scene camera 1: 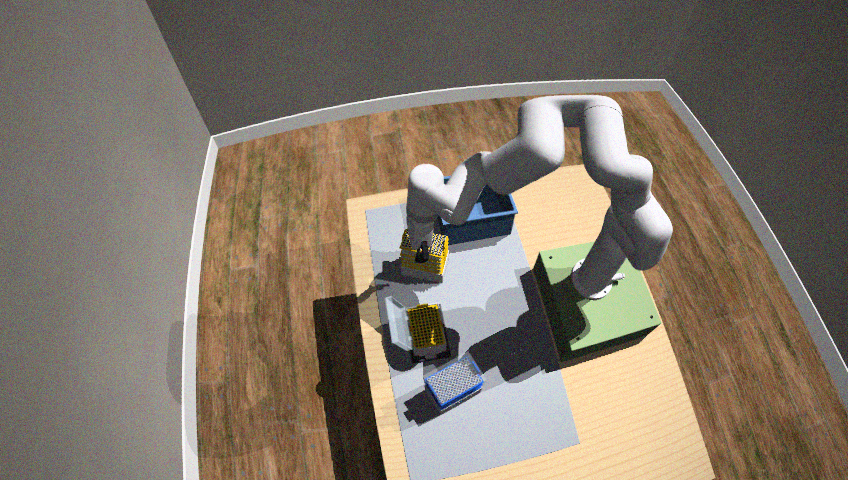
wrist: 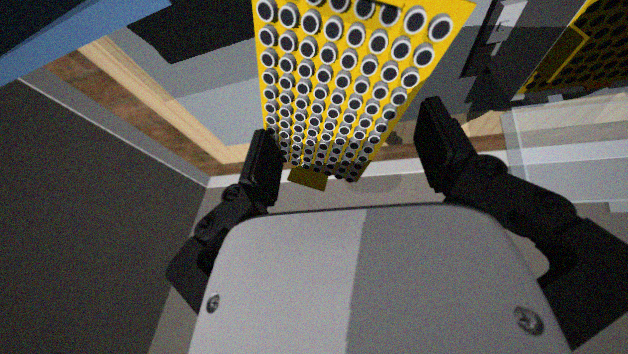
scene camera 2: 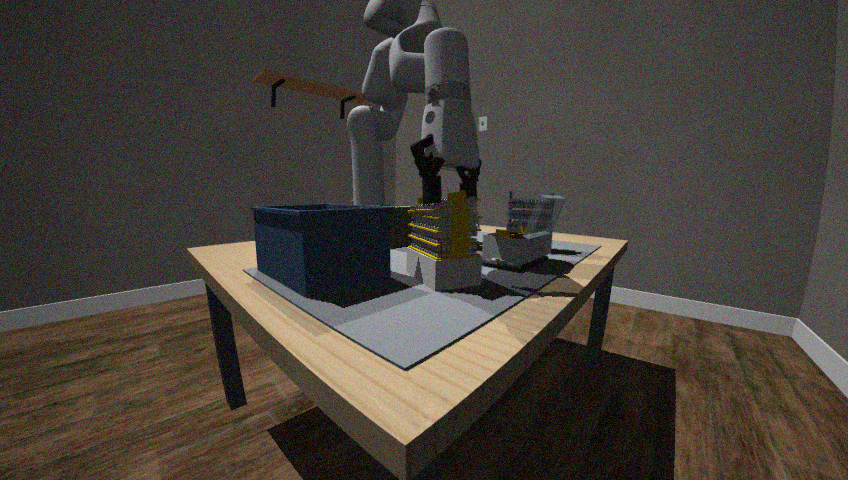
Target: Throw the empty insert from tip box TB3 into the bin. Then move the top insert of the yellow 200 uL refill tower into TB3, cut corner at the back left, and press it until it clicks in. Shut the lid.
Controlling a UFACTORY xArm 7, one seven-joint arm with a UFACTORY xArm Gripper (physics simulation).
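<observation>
The yellow refill tower stands upright on its pale base, its top insert full of tips. My gripper is open and empty, pointing down, with its fingertips low at the tower's top, one toward each side; whether they touch it I cannot tell. Tip box TB3 has its clear lid open. A yellow insert with empty holes sits in it. The blue bin stands beside the tower; the arm partly covers it in scene camera 1.
A blue-framed tip tower stands on the grey mat beyond TB3. The arm's green base block is on the wooden table. A wall shelf hangs behind.
</observation>
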